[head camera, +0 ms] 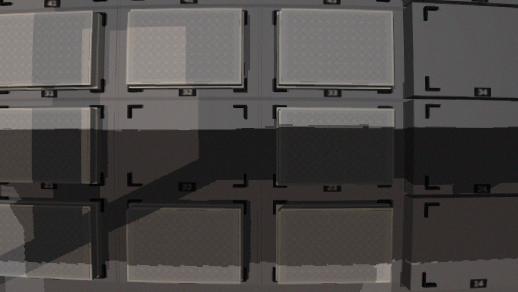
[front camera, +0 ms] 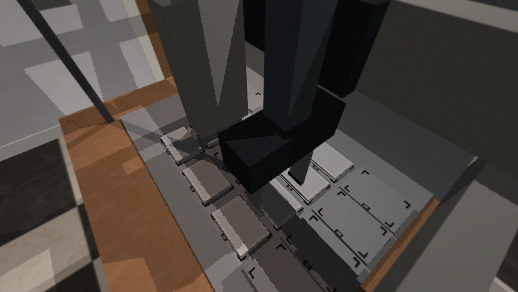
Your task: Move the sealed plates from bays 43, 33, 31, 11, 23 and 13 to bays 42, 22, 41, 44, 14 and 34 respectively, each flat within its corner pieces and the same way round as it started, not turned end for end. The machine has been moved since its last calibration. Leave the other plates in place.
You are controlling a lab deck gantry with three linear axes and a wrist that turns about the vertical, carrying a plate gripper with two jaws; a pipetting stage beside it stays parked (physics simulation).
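Seen in the pictures: gripper, between the fingertips: (front camera: 276,193); robot's base, origin of its link: (head camera: 2,271) (front camera: 160,140).
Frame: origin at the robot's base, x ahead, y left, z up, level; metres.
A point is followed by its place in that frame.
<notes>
The plate in bay 43 (front camera: 334,161) @[x 0.418, y 0.367, z 0.014 m] lies in its corner pieces. The plates in bay 33 (front camera: 313,186) @[x 0.436, y 0.255, z 0.014 m] (head camera: 335,47) @[x 0.392, y 0.255, z 0.014 m] and bay 23 (head camera: 335,150) @[x 0.391, y 0.145, z 0.014 m] lie flat, as do those in bay 13 (front camera: 245,222) @[x 0.400, y 0.053, z 0.014 m] (head camera: 334,240) @[x 0.390, y 0.049, z 0.014 m], bay 31 (head camera: 47,50) @[x 0.077, y 0.256, z 0.014 m] and bay 11 (head camera: 47,240) @[x 0.076, y 0.046, z 0.014 m]. Bay 22 (head camera: 165,150) @[x 0.204, y 0.145, z 0.000 m], bay 34 (front camera: 354,224) @[x 0.568, y 0.255, z 0.014 m] (head camera: 470,50) @[x 0.545, y 0.255, z 0.014 m] and bay 14 (head camera: 465,230) @[x 0.538, y 0.056, z 0.014 m] hold no plate. Bay 44 (front camera: 384,196) @[x 0.573, y 0.378, z 0.014 m] is also empty. My gripper (front camera: 276,194) @[x 0.440, y 0.105, z 0.159 m] is open, above the plates around bays 23 and 33, its left jaw in deep shadow. The head camera does not show it. The gripper and columns hide bays 41 and 42.
Plates also lie in bay 12 (front camera: 209,181) @[x 0.246, y 0.043, z 0.014 m] (head camera: 184,242) @[x 0.230, y 0.047, z 0.014 m], bay 32 (head camera: 185,47) @[x 0.232, y 0.255, z 0.014 m] and bay 21 (head camera: 45,145) @[x 0.076, y 0.151, z 0.014 m]. Bay 24 (head camera: 470,155) @[x 0.542, y 0.139, z 0.015 m] holds none. The grey pipetting stage (front camera: 205,65) stands left of the gripper's dark column (front camera: 295,55) @[x 0.459, y 0.085, z 0.447 m]. A wooden edge (front camera: 402,245) @[x 0.668, y 0.315, z -0.010 m] borders the deck.
</notes>
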